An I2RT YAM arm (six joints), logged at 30 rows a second.
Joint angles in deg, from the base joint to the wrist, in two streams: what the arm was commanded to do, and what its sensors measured. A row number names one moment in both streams.
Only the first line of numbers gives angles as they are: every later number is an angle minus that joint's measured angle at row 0.
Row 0, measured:
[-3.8 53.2 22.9 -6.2 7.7 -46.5]
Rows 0 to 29, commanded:
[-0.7 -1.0 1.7 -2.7 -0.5 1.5]
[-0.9 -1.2 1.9 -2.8 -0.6 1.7]
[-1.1 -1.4 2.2 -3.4 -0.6 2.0]
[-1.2 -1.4 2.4 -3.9 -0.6 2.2]
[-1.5 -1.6 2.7 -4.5 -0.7 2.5]
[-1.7 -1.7 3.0 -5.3 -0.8 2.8]
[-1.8 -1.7 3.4 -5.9 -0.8 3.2]
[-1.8 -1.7 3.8 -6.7 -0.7 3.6]
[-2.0 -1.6 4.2 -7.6 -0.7 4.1]
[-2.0 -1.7 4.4 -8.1 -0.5 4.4]
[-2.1 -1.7 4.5 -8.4 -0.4 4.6]
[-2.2 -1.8 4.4 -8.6 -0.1 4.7]
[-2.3 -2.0 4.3 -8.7 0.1 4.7]
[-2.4 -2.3 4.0 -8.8 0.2 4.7]
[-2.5 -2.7 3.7 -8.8 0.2 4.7]
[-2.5 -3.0 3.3 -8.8 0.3 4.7]
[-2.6 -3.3 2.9 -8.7 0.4 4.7]
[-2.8 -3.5 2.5 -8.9 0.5 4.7]
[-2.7 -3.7 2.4 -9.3 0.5 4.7]
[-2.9 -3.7 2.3 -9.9 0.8 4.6]
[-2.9 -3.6 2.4 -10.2 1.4 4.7]
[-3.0 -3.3 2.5 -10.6 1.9 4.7]
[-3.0 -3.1 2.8 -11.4 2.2 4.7]
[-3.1 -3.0 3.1 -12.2 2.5 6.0]
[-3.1 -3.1 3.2 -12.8 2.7 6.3]
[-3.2 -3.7 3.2 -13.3 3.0 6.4]
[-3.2 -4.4 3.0 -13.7 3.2 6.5]
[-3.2 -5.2 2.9 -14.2 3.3 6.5]
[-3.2 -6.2 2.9 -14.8 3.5 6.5]
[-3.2 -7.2 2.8 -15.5 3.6 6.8]
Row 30, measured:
[-2.9 -4.6 3.0 -12.4 2.7 5.2]
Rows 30 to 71, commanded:
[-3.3 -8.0 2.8 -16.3 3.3 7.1]
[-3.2 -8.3 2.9 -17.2 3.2 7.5]
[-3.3 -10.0 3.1 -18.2 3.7 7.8]
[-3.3 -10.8 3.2 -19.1 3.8 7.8]
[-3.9 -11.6 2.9 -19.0 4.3 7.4]
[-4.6 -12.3 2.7 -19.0 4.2 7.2]
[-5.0 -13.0 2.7 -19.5 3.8 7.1]
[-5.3 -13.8 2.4 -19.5 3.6 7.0]
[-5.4 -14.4 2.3 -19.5 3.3 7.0]
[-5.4 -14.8 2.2 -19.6 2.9 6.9]
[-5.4 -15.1 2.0 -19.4 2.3 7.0]
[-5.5 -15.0 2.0 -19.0 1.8 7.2]
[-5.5 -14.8 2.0 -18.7 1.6 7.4]
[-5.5 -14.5 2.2 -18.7 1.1 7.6]
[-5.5 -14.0 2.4 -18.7 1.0 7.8]
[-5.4 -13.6 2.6 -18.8 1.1 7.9]
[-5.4 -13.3 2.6 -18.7 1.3 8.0]
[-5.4 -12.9 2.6 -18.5 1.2 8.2]
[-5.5 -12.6 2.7 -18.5 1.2 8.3]
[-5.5 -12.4 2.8 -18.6 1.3 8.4]
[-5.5 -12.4 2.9 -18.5 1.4 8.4]
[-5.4 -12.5 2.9 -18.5 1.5 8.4]
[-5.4 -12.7 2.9 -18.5 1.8 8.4]
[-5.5 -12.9 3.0 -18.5 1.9 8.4]
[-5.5 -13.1 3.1 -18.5 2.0 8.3]
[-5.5 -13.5 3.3 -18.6 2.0 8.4]
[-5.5 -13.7 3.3 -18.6 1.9 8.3]
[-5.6 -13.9 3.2 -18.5 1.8 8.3]
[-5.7 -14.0 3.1 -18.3 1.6 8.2]
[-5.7 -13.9 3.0 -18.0 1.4 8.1]
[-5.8 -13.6 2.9 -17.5 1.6 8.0]
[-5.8 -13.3 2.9 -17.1 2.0 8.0]
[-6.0 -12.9 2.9 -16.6 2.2 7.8]
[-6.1 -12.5 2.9 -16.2 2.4 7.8]
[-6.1 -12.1 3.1 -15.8 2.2 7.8]
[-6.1 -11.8 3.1 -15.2 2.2 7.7]
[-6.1 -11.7 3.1 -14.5 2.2 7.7]
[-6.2 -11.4 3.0 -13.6 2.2 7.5]
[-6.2 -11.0 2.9 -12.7 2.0 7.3]
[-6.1 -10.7 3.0 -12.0 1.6 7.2]
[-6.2 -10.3 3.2 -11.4 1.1 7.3]
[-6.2 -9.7 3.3 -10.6 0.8 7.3]
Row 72, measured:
[-6.0 -10.6 2.8 -14.0 2.1 7.4]
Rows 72 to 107, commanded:
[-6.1 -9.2 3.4 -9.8 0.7 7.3]
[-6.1 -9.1 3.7 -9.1 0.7 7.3]
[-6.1 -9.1 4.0 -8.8 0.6 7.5]
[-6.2 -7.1 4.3 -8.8 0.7 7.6]
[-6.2 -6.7 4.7 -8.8 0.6 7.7]
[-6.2 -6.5 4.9 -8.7 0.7 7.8]
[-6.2 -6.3 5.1 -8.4 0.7 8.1]
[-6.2 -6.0 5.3 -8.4 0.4 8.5]
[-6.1 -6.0 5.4 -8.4 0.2 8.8]
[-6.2 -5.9 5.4 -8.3 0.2 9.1]
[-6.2 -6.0 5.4 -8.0 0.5 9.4]
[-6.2 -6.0 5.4 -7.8 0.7 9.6]
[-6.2 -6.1 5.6 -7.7 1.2 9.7]
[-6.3 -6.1 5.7 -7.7 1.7 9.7]
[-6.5 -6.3 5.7 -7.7 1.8 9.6]
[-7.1 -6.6 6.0 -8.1 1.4 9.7]
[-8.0 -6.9 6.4 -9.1 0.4 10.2]
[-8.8 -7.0 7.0 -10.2 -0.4 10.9]
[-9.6 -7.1 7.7 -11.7 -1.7 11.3]
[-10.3 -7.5 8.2 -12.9 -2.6 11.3]
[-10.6 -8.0 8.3 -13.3 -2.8 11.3]
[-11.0 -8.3 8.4 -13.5 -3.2 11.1]
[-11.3 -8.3 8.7 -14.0 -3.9 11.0]
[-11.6 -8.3 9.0 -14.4 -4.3 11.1]
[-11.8 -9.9 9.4 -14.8 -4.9 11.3]
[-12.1 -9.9 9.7 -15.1 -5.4 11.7]
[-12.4 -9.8 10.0 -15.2 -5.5 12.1]
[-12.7 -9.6 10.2 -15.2 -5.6 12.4]
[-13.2 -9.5 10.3 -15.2 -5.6 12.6]
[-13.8 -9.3 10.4 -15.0 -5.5 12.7]
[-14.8 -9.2 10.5 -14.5 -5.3 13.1]
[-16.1 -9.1 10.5 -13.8 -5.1 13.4]
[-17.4 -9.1 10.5 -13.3 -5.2 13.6]
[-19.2 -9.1 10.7 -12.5 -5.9 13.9]
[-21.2 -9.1 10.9 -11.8 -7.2 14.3]
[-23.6 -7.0 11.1 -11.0 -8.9 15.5]
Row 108, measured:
[-19.6 -8.6 8.9 -13.3 -5.7 12.6]
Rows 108 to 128, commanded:
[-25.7 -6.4 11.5 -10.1 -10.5 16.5]
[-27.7 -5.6 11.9 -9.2 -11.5 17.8]
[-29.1 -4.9 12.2 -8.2 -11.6 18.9]
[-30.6 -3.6 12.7 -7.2 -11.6 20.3]
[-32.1 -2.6 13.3 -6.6 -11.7 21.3]
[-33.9 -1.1 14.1 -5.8 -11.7 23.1]
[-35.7 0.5 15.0 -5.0 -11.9 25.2]
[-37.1 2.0 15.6 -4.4 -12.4 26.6]
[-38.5 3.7 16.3 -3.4 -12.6 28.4]
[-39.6 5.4 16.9 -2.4 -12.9 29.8]
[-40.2 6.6 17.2 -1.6 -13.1 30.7]
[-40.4 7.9 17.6 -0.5 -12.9 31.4]
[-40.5 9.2 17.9 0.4 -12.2 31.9]
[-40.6 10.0 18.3 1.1 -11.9 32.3]
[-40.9 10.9 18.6 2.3 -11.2 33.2]
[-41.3 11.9 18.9 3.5 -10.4 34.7]
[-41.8 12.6 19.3 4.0 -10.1 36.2]
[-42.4 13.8 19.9 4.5 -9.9 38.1]
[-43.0 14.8 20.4 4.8 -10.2 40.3]
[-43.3 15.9 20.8 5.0 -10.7 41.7]
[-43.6 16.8 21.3 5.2 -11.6 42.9]
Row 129, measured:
[-42.5 15.3 18.9 2.0 -10.6 36.3]
